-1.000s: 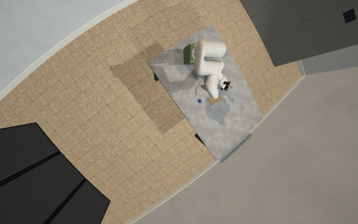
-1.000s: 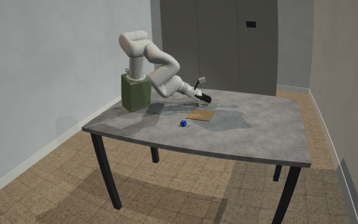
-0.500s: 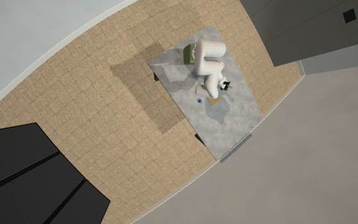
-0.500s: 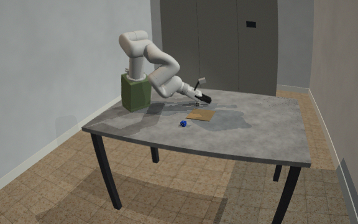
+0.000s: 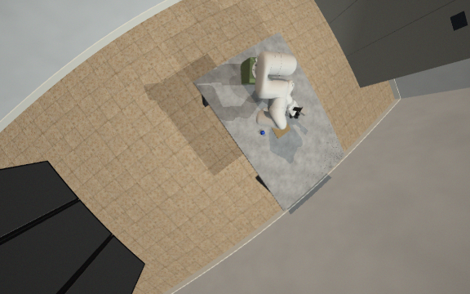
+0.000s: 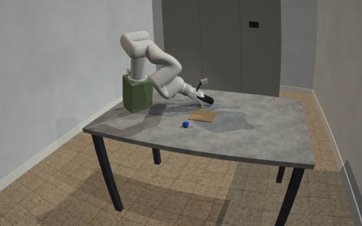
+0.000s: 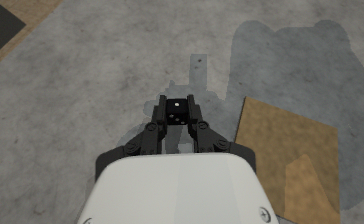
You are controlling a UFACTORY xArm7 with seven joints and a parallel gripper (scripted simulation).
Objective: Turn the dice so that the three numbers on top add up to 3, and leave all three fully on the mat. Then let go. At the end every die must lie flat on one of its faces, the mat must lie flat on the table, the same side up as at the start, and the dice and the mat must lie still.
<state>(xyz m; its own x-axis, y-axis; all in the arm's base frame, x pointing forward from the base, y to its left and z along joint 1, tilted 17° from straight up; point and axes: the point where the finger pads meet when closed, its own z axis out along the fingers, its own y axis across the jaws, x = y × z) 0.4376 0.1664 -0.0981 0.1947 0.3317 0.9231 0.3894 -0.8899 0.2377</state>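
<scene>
Right now the white die is 5 cm behind my hand, 3 cm to the right of it and 2 cm below it. Round my hand: tan mat: 1 cm ahead, 16 cm to the right, 3 cm below; blue die: 4 cm behind, 32 cm to the right, 2 cm below; black die: 1 cm ahead, 1 cm below.
</scene>
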